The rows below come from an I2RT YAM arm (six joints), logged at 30 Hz.
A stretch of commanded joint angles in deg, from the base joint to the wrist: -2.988 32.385 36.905 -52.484 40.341 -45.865; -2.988 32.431 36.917 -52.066 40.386 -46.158; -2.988 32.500 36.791 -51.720 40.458 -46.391; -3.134 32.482 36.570 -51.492 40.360 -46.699; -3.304 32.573 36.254 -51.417 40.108 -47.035; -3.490 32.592 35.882 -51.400 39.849 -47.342; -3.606 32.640 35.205 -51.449 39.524 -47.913; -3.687 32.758 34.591 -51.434 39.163 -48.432; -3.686 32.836 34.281 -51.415 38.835 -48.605; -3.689 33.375 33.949 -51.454 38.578 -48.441; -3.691 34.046 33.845 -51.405 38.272 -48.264; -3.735 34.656 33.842 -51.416 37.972 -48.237; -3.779 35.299 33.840 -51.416 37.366 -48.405; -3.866 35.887 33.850 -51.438 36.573 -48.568; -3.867 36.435 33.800 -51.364 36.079 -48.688; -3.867 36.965 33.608 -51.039 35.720 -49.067; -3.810 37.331 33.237 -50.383 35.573 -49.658
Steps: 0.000 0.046 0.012 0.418 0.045 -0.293; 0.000 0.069 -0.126 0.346 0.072 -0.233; -0.146 -0.018 -0.221 0.228 -0.098 -0.308; -0.170 0.091 -0.316 0.075 -0.252 -0.336; -0.186 0.019 -0.372 0.017 -0.259 -0.307; -0.116 0.048 -0.677 -0.049 -0.325 -0.571; -0.081 0.118 -0.614 0.015 -0.361 -0.519; 0.001 0.078 -0.310 0.019 -0.328 -0.173; -0.003 0.539 -0.332 -0.039 -0.257 0.164; -0.002 0.671 -0.104 0.049 -0.306 0.177; -0.044 0.610 -0.003 -0.011 -0.300 0.027; -0.044 0.643 -0.002 0.000 -0.606 -0.168; -0.087 0.588 0.010 -0.022 -0.793 -0.163; -0.001 0.548 -0.050 0.074 -0.494 -0.120; 0.000 0.530 -0.192 0.325 -0.359 -0.379; 0.057 0.366 -0.371 0.656 -0.147 -0.591
